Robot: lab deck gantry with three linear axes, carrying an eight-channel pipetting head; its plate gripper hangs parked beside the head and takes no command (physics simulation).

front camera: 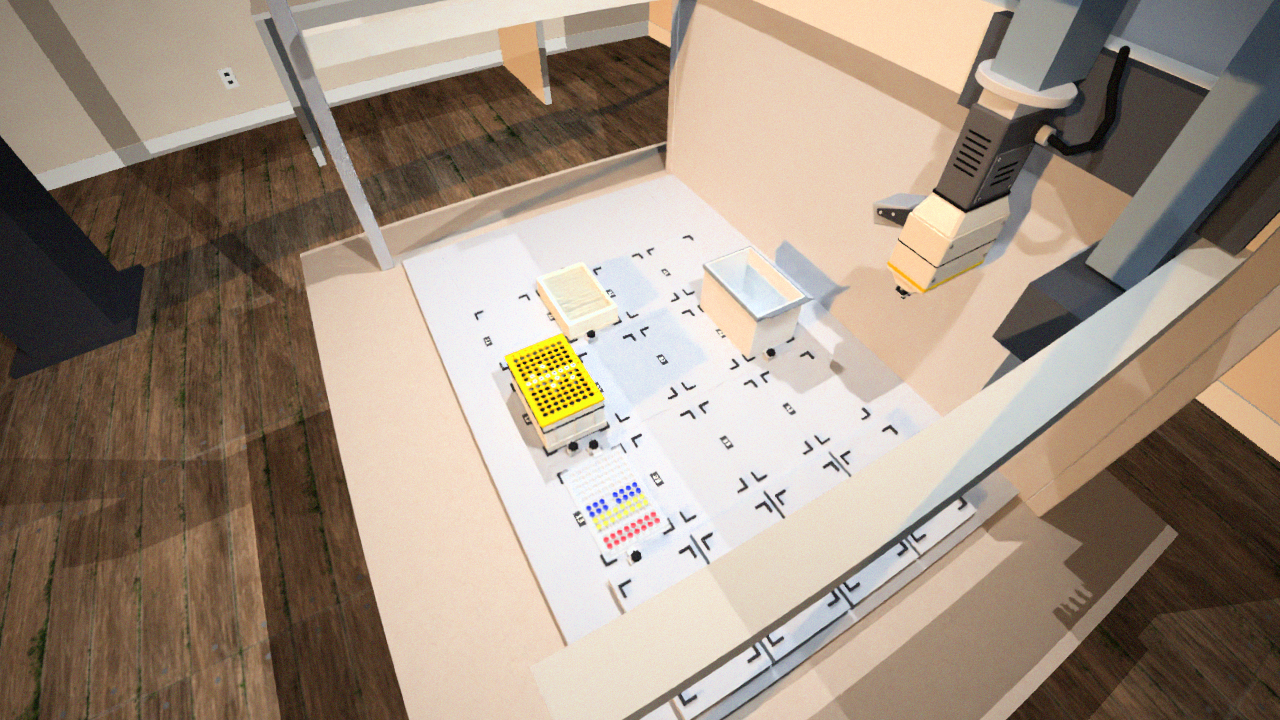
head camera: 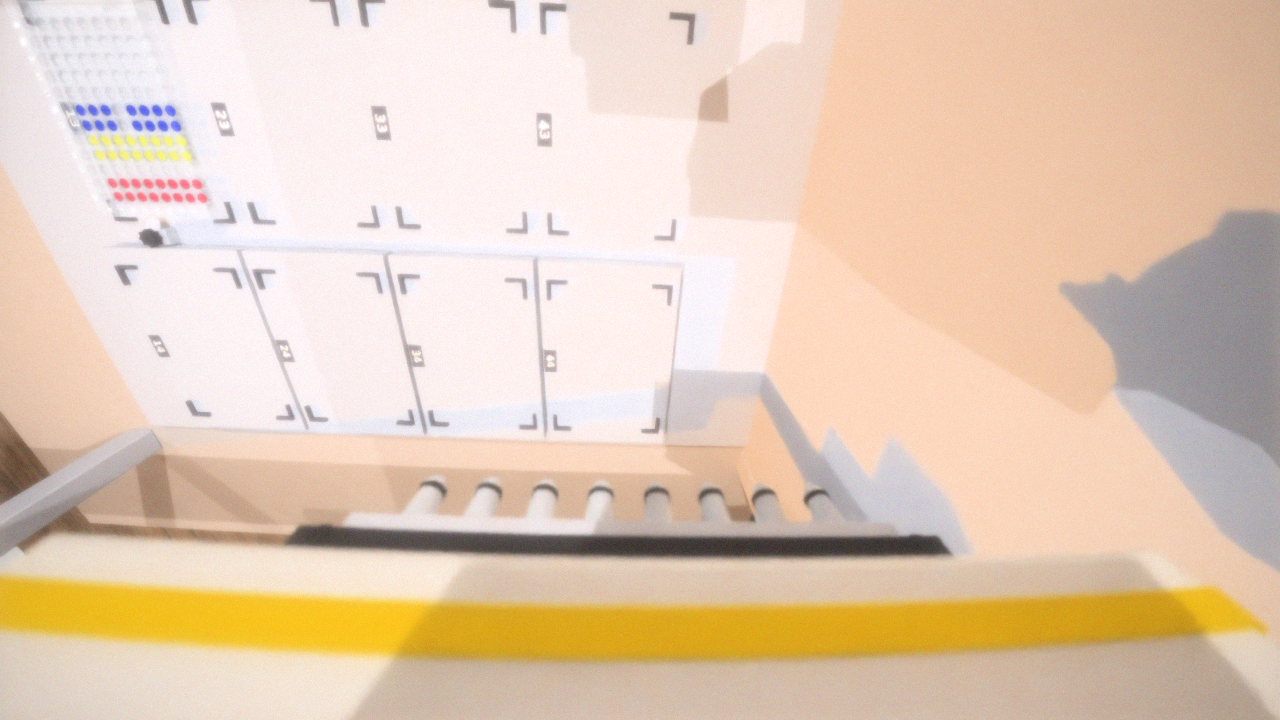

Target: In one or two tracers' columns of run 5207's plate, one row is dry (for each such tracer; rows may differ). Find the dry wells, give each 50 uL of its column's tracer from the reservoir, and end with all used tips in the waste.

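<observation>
The plate (front camera: 601, 474) (head camera: 107, 62) has two blue, two yellow and two red columns. Both blue columns (front camera: 629, 488) (head camera: 153, 111) show a gap in the same row, with three dots left of it in the head view. The yellow (front camera: 620, 511) (head camera: 139, 141) and red (front camera: 631, 530) (head camera: 156, 184) columns show no gap. The pipetting head (front camera: 948, 241) hangs high at the right; its nozzles (head camera: 599, 501) are bare. The plate gripper cannot be made out clearly. A yellow tip rack (front camera: 554, 380), a cream tray (front camera: 612, 319), apparently the reservoir, and an open waste bin (front camera: 751, 325) stand apart. Run numbers are unreadable.
Dark knobs (front camera: 635, 556) (head camera: 150, 237) sit beside the labware. A tall side panel (front camera: 805, 152) rises behind the bin. A pale front beam (front camera: 895, 474) crosses the near side, and an upright post (front camera: 344, 170) stands at the back left corner.
</observation>
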